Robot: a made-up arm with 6 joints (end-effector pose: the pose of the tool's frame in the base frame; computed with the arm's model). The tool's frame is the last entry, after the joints.
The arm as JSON. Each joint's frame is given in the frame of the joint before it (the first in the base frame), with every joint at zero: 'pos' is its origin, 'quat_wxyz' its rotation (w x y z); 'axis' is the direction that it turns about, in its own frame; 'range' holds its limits. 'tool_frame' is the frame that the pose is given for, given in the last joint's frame.
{
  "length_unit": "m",
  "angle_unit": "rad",
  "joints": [
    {
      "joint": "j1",
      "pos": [
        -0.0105,
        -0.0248,
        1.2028
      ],
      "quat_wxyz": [
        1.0,
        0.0,
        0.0,
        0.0
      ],
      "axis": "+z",
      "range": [
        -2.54,
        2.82
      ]
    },
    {
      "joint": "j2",
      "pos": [
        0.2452,
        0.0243,
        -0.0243
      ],
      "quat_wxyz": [
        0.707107,
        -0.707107,
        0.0,
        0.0
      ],
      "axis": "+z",
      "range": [
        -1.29,
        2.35
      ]
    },
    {
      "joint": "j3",
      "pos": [
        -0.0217,
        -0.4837,
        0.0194
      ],
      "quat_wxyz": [
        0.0,
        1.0,
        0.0,
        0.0
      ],
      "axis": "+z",
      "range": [
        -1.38,
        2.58
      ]
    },
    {
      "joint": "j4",
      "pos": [
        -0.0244,
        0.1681,
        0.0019
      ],
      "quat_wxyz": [
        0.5,
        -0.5,
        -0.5,
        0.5
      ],
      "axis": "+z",
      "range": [
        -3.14,
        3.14
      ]
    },
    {
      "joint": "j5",
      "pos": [
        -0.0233,
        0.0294,
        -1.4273
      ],
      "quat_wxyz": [
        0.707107,
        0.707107,
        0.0,
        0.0
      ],
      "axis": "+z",
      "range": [
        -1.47,
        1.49
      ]
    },
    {
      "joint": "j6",
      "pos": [
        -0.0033,
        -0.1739,
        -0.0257
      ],
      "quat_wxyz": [
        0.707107,
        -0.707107,
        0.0,
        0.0
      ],
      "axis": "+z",
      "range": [
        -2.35,
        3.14
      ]
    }
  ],
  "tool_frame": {
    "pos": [
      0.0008,
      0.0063,
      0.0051
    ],
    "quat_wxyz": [
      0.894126,
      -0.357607,
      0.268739,
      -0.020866
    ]
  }
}
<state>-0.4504 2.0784 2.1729 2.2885 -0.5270 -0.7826</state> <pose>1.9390 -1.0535 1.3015 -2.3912 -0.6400 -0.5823</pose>
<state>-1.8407 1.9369 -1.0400 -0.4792 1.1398 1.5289</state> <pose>0.2104 0.6480 0.4809 -0.3058 1.1065 -0.2077</pose>
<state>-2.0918 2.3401 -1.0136 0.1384 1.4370 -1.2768</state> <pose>0.5127 0.6511 0.8605 -1.2280 -1.2859 2.3169</pose>
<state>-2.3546 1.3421 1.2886 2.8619 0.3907 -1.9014</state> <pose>-1.6129 -1.6372 1.3380 -1.4866 0.9099 -1.5584</pose>
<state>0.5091 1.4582 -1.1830 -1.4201 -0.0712 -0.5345</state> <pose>-0.5310 -0.2178 0.3055 -1.3048 1.4279 -1.5398</pose>
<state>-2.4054 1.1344 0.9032 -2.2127 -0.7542 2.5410</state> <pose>-1.5718 -1.6113 1.3412 -1.7872 -0.2179 -1.9065</pose>
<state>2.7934 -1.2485 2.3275 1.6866 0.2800 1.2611</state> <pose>1.4734 -0.6163 0.5525 -0.7130 -0.3661 -1.1094</pose>
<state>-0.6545 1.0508 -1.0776 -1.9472 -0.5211 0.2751</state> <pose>0.1126 0.0351 -0.0159 0.6230 1.7764 -1.8873</pose>
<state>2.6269 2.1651 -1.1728 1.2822 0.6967 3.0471</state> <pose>0.6861 -0.5724 1.0835 -1.9817 -0.1620 -0.7345</pose>
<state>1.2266 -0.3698 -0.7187 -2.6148 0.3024 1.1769</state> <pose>0.5410 1.4606 1.2565 0.2301 0.2855 -0.1700</pose>
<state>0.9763 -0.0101 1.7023 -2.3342 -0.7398 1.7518</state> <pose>-0.2683 -0.2130 3.1244 1.9452 -2.2221 0.3367</pose>
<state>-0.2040 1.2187 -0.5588 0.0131 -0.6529 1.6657</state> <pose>0.4110 -0.0146 -0.1398 -0.2507 0.4318 1.6056</pose>
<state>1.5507 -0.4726 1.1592 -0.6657 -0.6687 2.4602</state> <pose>-0.1786 -0.2028 3.1212 -0.2013 -3.0570 -0.5616</pose>
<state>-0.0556 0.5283 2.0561 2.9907 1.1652 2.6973</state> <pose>0.4902 -0.0406 3.0829 0.0897 -1.1153 -0.7026</pose>
